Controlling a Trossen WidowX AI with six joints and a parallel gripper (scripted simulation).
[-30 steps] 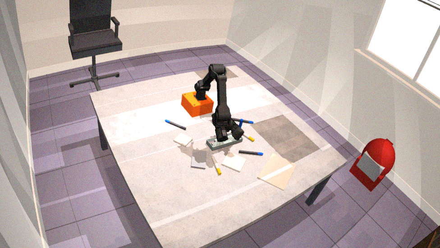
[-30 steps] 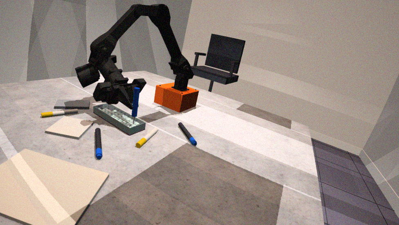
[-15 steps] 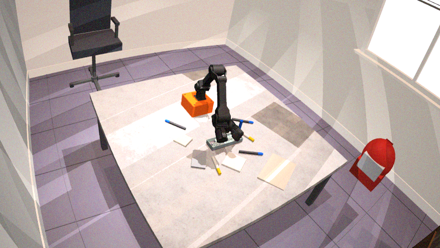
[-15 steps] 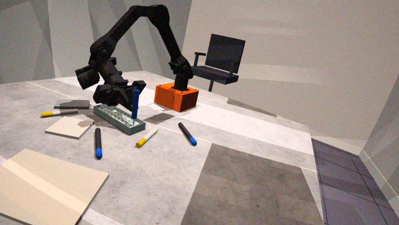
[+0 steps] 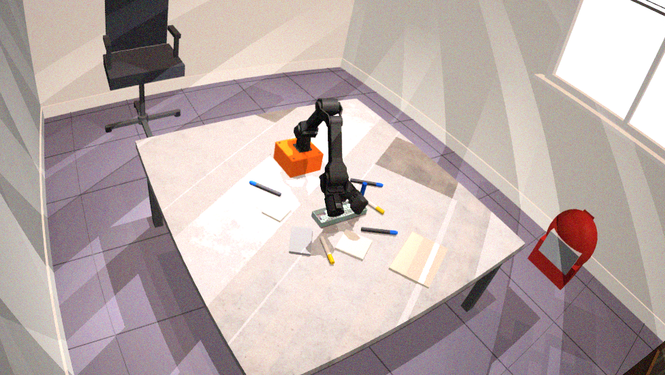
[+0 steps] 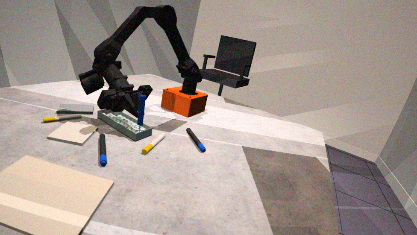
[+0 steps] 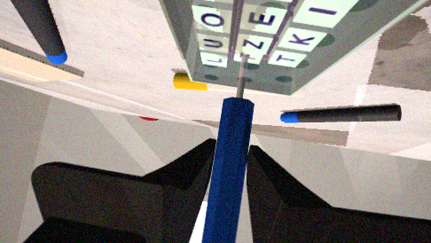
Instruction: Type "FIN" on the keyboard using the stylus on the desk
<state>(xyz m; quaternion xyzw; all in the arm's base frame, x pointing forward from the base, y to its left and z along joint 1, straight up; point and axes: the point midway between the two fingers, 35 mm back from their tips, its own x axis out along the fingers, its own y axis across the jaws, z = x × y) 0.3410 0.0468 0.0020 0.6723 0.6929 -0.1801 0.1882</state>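
My gripper tip is 100 mm to the left of the N key and 50 mm above it. From my gripper tip the other things lie so: blue stylus (10 mm below); stylus tip (50 mm below).
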